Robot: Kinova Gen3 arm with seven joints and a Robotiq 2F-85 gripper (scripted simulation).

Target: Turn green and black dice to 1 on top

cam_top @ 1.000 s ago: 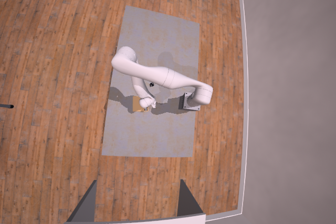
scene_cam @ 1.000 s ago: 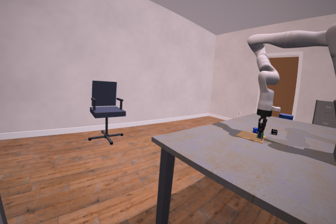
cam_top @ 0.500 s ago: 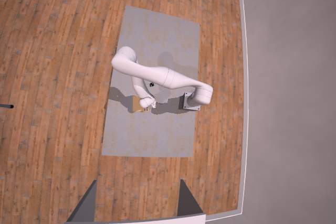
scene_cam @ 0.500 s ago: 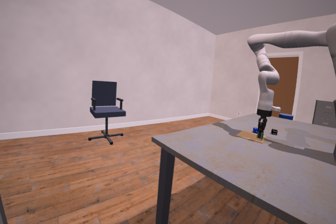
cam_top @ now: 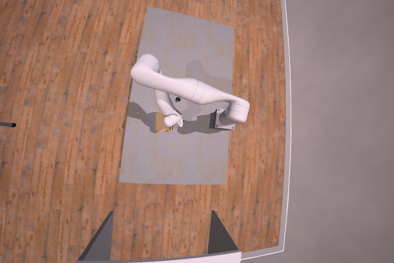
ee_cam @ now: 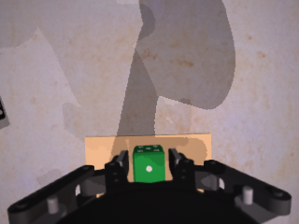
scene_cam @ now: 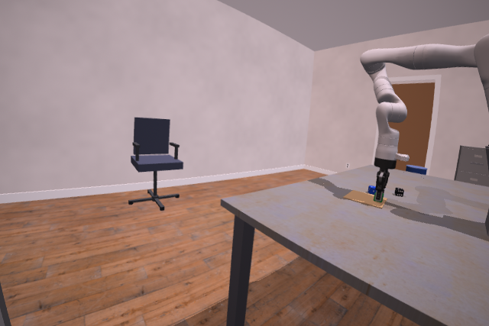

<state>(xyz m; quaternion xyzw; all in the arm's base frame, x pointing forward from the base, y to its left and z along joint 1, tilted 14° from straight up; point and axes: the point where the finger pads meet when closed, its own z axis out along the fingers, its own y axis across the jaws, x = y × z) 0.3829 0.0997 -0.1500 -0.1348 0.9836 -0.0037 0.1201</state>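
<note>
My gripper is now 10 mm above the green die. Also, from my hand: black die: 190 mm to the right, 10 mm below, 10 mm behind; blue die: 90 mm to the right, 70 mm ahead, 10 mm below; tan mat: 50 mm ahead, 30 mm below, 10 mm to the left.
</note>
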